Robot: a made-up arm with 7 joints.
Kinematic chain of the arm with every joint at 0, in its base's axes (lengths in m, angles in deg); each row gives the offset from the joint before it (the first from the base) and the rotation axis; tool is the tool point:
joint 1: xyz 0 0 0.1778 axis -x
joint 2: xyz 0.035 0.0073 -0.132 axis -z
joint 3: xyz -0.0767 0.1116 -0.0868 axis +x
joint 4: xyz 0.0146 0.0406 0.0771 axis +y
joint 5: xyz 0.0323 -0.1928 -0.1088 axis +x
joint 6: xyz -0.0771 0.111 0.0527 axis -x
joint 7: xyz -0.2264 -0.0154 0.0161 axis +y
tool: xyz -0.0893 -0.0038 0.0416
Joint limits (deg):
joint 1: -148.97..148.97
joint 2: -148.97..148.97
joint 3: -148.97..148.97
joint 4: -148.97..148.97
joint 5: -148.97..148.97
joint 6: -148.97..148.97
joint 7: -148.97..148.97
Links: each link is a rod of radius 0.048 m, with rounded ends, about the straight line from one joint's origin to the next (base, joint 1, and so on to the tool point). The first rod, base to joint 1, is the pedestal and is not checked.
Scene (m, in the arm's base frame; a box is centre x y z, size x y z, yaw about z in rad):
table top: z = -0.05
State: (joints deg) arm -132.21 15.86 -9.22 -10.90 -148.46 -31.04 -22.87
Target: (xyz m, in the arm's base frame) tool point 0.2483 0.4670 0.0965
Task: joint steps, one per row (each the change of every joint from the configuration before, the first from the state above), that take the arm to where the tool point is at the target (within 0.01 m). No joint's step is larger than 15 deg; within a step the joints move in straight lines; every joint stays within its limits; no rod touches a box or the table.
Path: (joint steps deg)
1: 1.74 -13.96 -1.33 -1.62 -0.06 -1.15 -2.21
2: 1.74 -13.95 -1.33 -1.62 -0.07 -1.15 -2.21
3: 1.74 -13.96 -1.33 -1.61 -0.06 -1.16 -2.22
4: 1.74 -13.96 -1.33 -1.62 -0.06 -1.15 -2.21
5: 1.74 -13.95 -1.32 -1.62 -0.07 -1.15 -2.21
6: 1.73 -13.96 -1.33 -1.62 -0.06 -1.15 -2.21
7: 1.74 -13.96 -1.33 -1.62 -0.07 -1.16 -2.22
8: 1.74 -13.95 -1.33 -1.62 -0.06 -1.15 -2.21

